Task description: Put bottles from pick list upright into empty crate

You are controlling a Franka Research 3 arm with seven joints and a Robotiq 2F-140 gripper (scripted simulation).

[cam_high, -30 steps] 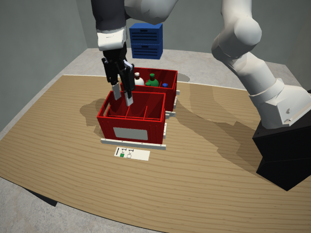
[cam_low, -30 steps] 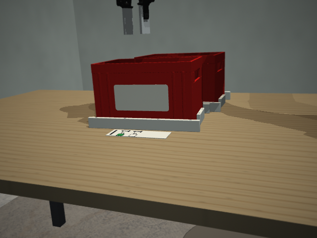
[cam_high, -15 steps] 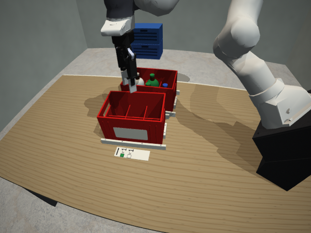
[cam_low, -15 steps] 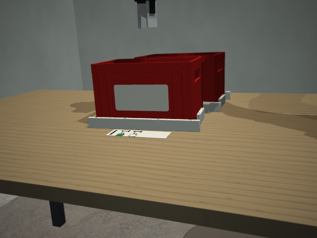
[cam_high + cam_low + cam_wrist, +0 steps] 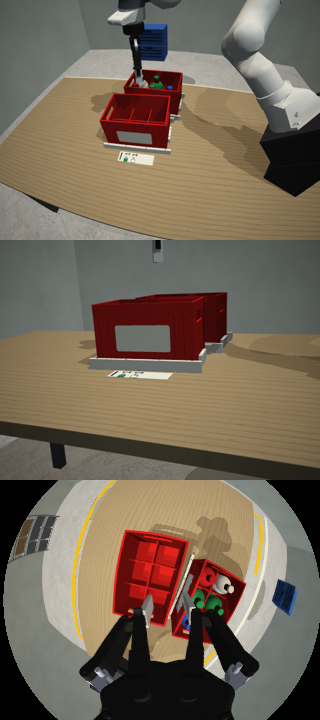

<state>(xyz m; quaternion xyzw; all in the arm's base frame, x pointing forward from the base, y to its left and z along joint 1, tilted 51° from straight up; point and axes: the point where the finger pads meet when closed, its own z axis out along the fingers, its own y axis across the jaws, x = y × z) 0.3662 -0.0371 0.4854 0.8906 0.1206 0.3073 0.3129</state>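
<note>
My hand is 2 cm past the white-label bottle, 22 cm to the left of it and 22 cm above it. Also, from my hand: blue-capped bottle (15 cm behind, 7 cm to the right, 22 cm below); pick list (6 cm ahead, 20 cm to the left, 31 cm below); red-capped bottle (2 cm ahead, 14 cm to the right, 22 cm below).
</note>
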